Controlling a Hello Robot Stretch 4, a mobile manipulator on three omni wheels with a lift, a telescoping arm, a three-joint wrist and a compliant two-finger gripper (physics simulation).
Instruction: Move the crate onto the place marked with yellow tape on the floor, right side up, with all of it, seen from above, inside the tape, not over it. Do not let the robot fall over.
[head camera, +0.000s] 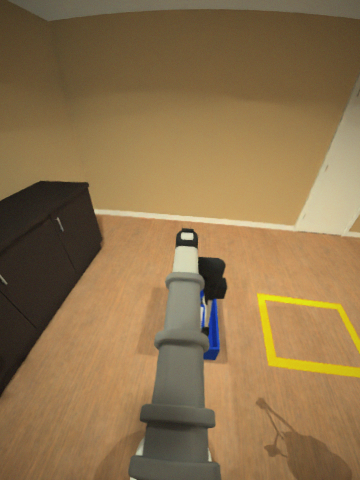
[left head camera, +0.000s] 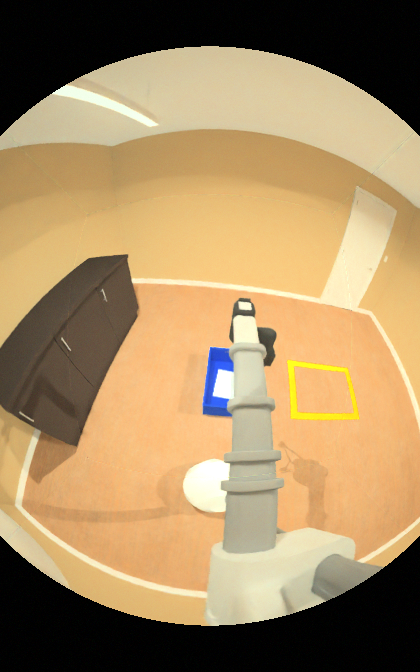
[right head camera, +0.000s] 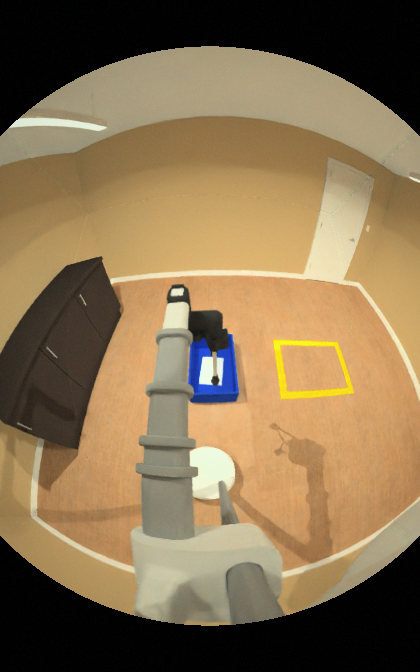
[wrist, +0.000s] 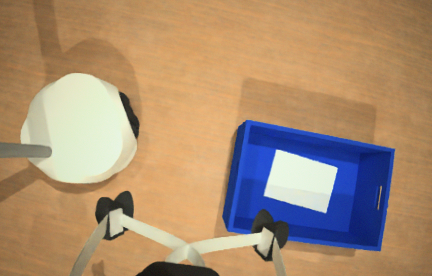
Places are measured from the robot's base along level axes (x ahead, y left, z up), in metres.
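Pixels of known places: gripper, fingertip midpoint: (head camera: 203, 319) (wrist: 193, 216).
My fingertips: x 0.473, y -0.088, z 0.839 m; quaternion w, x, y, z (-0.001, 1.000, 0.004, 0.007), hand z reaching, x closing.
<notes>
Behind a point stands the place of what it marks.
The blue crate (head camera: 214, 332) @(x 0.766, y -0.267, z 0.104 m) (left head camera: 207, 382) (right head camera: 230, 370) (wrist: 350, 180) @(x 1.163, y -0.044, z -0.009 m) stands upright on the floor, open side up, with a flat white piece (left head camera: 223, 384) (right head camera: 205, 370) (wrist: 300, 180) @(x 0.918, y -0.074, z 0.000 m) inside. The arm hides part of it in the head views. The yellow tape outline (head camera: 266, 330) @(x 0.865, y -0.763, z -0.027 m) (left head camera: 293, 390) (right head camera: 280, 370) lies on the floor to the right of the crate, apart from it. My gripper (wrist: 193, 216) @(x 0.473, y -0.088, z 0.839 m) is open and empty, high above the floor. In the wrist view one fingertip overlaps the crate's near long wall and the other is over floor between crate and base.
My round white base (left head camera: 205, 485) (right head camera: 212, 470) (wrist: 80, 125) @(x 0.030, y 0.012, z 0.187 m) stands on the near side of the crate. A dark cabinet (head camera: 50, 250) @(x 1.104, y 1.124, z 0.568 m) (left head camera: 75, 350) (right head camera: 65, 350) stands at the left. A white door (head camera: 330, 165) @(x 2.529, y -1.846, z 1.035 m) (left head camera: 360, 250) (right head camera: 340, 220) is in the far wall at the right.
</notes>
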